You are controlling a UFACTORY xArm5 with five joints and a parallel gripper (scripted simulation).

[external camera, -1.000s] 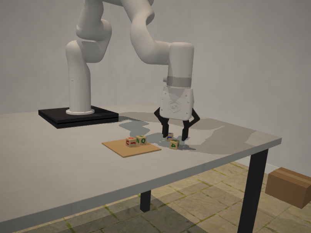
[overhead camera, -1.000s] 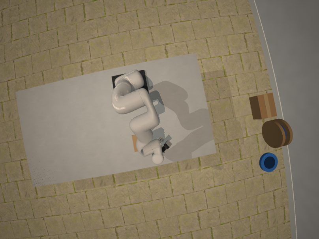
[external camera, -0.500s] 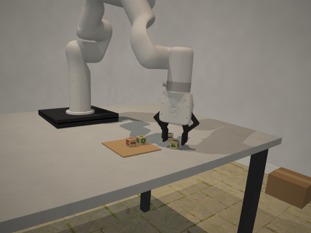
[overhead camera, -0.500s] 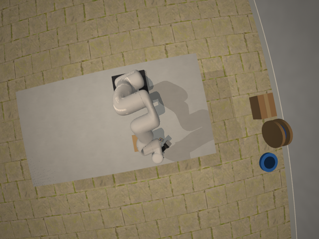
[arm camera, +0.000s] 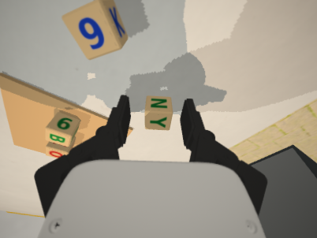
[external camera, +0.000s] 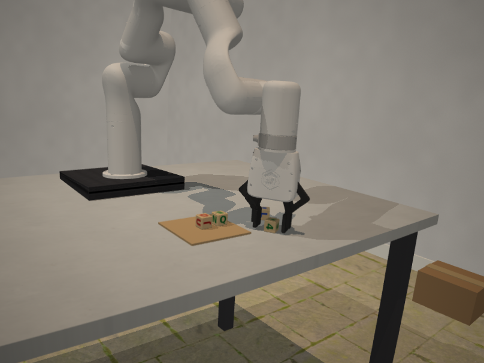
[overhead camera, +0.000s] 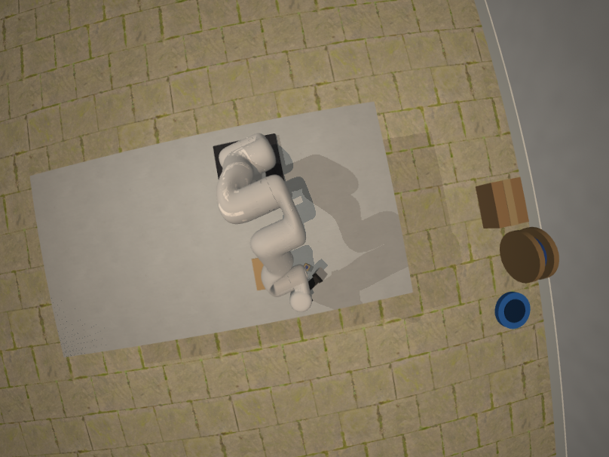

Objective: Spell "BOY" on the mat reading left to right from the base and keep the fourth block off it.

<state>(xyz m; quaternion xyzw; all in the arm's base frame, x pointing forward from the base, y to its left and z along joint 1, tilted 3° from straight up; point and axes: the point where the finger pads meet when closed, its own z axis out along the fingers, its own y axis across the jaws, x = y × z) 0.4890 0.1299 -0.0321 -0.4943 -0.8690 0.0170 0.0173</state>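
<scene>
My gripper is now 7 cm past the tan mat, 12 cm to the left of it and 2 cm above it.
</scene>
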